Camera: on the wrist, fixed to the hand. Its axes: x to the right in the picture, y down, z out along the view.
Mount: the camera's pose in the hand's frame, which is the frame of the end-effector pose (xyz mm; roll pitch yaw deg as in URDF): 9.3 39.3 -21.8 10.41 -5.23 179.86
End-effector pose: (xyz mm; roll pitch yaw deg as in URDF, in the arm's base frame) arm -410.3 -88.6 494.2 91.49 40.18 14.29
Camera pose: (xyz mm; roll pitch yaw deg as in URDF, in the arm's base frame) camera -383.6 -60.4 518.6 -85.49 -39.98 -158.88
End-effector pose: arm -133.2 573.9 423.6 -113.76 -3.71 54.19
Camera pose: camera -97.7 561.9 397.1 123.76 5.93 -130.56
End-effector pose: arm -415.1 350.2 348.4 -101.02 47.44 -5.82
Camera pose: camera -437.0 323.4 318.3 116.80 -46.06 166.81
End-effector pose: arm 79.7 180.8 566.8 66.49 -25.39 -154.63
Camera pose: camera 98.0 150.0 595.5 -53.97 23.09 30.52
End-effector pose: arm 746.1 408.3 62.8 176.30 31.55 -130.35
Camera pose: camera 703.9 417.1 78.6 -166.15 -26.34 50.18
